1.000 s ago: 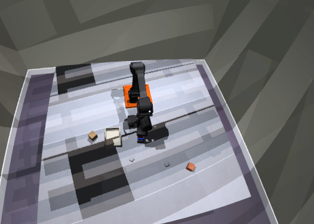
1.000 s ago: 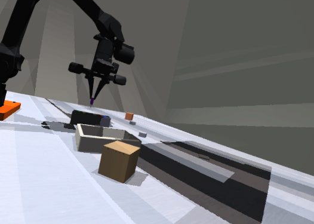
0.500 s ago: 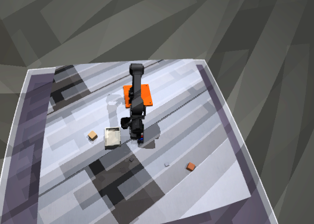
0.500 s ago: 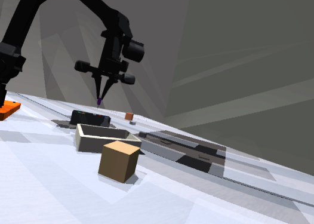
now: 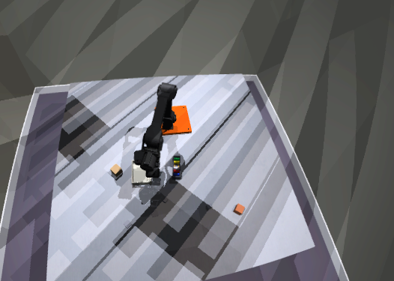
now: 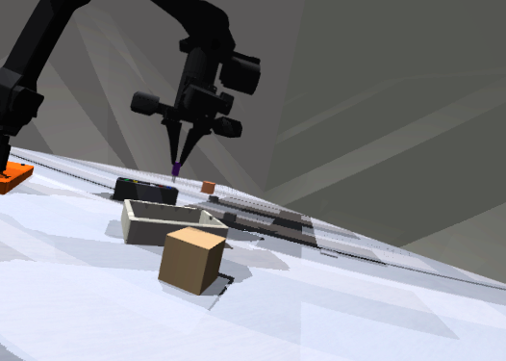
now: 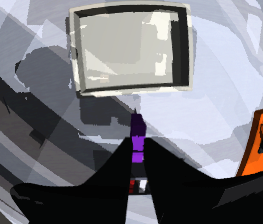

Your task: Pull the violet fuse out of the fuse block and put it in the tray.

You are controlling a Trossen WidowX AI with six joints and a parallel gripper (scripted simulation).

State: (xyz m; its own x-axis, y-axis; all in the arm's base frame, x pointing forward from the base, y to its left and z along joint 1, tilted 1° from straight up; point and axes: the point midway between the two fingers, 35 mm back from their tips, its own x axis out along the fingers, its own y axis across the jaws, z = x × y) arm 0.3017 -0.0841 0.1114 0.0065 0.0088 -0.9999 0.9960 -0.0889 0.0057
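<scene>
Right now the cream tray is 1 cm behind my gripper tip, 7 cm to the right of it and 9 cm below it. Also, from my gripper tip: violet fuse (1 cm below); tan cube (1 cm behind, 20 cm to the right, 7 cm below); orange cube (23 cm ahead, 42 cm to the left, 8 cm below).
</scene>
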